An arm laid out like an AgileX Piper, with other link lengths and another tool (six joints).
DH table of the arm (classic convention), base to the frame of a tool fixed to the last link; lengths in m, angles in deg. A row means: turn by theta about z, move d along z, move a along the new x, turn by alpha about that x. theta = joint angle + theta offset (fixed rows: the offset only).
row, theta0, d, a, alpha
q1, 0, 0.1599, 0, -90
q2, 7.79, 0, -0.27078, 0
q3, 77.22, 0, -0.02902, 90
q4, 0, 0.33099, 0, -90
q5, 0, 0, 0, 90
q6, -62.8, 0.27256, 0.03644, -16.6
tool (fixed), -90, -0.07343, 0, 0
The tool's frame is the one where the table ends.
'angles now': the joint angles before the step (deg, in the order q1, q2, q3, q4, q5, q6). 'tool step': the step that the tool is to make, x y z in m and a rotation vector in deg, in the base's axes. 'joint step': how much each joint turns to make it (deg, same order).
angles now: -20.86, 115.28, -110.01, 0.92, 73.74, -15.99
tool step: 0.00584, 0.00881, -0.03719, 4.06, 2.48, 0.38
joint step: 0.00, 3.55, 0.23, 3.04, 0.00, -0.51
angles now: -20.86, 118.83, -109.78, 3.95, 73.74, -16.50
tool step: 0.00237, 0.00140, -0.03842, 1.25, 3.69, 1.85
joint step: 0.12, 4.01, 0.00, 0.17, 0.00, -1.78
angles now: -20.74, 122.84, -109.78, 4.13, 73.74, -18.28
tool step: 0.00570, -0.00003, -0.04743, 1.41, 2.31, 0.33
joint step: 0.00, 5.05, 0.00, 0.62, -2.35, -0.63
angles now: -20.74, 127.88, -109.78, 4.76, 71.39, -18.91
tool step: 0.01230, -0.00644, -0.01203, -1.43, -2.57, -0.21
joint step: 0.00, 1.55, 0.01, -0.34, -4.47, -0.06
